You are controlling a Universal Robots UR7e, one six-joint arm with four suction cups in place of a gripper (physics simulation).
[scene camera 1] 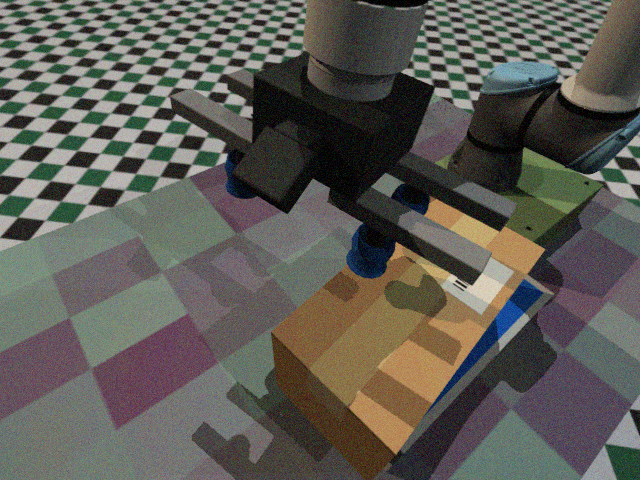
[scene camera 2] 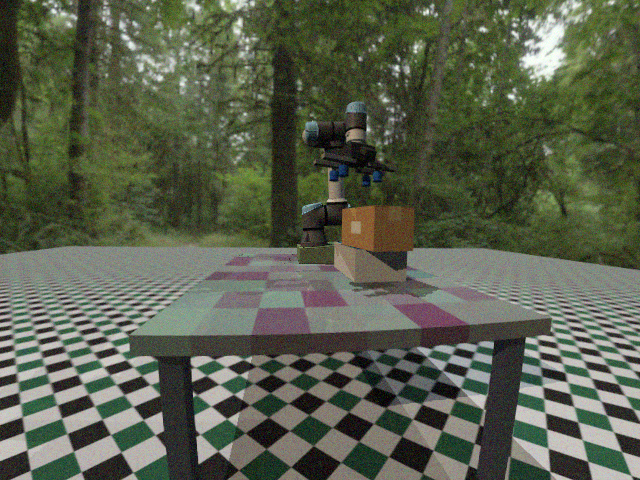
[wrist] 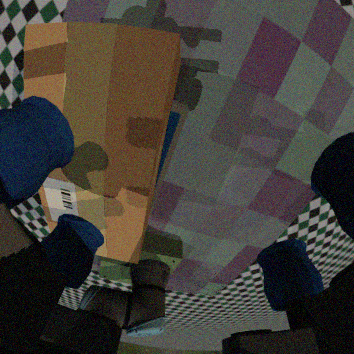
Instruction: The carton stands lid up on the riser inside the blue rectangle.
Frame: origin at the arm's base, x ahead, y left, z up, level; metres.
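Seen in the pictures: hand, tool point: (scene camera 1: 323, 203) (scene camera 2: 355, 180) (wrist: 186, 211); arm's base, link origin: (scene camera 1: 482, 171) (scene camera 2: 314, 245) (wrist: 149, 269).
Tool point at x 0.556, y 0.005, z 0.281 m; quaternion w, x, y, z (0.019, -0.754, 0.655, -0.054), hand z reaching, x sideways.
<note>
Offsets run from my tool point to a thing's top centre. "spot": to the spot under its first point. Level surfaces: height alone.
The orange-brown carton @(dy +0.105, dx -0.056, dz -0.092 m) (scene camera 1: 382, 335) (scene camera 2: 377, 228) (wrist: 137, 85) rests on the pale riser @(dy +0.116, dx -0.143, dz -0.246 m) (scene camera 2: 361, 264). Its upper face carries a white barcode label @(spot: dy +0.158, dx -0.112, dz -0.092 m) (scene camera 1: 488, 284) (wrist: 60, 197) and a paler lengthwise band. The carton sits a little turned on the riser; in scene camera 2 it overhangs slightly at the right. A wedge of the blue rectangle @(dy +0.116, dx -0.143, dz -0.246 m) (scene camera 1: 509, 310) shows along one long side, and a thin blue strip shows at the other in the wrist view. The rest of the rectangle is hidden. My suction gripper (scene camera 1: 325, 193) (scene camera 2: 355, 174) is off and holds nothing; its cups hang above the carton, apart from it.
The green arm base (scene camera 1: 558, 188) (scene camera 2: 314, 254) (wrist: 112, 270) stands behind the carton, close to the riser in scene camera 2. The patchwork table @(dz -0.366 m) (scene camera 1: 155, 361) (scene camera 2: 281, 320) (wrist: 270, 55) ends in a front edge in that view, with checkered floor around it.
</note>
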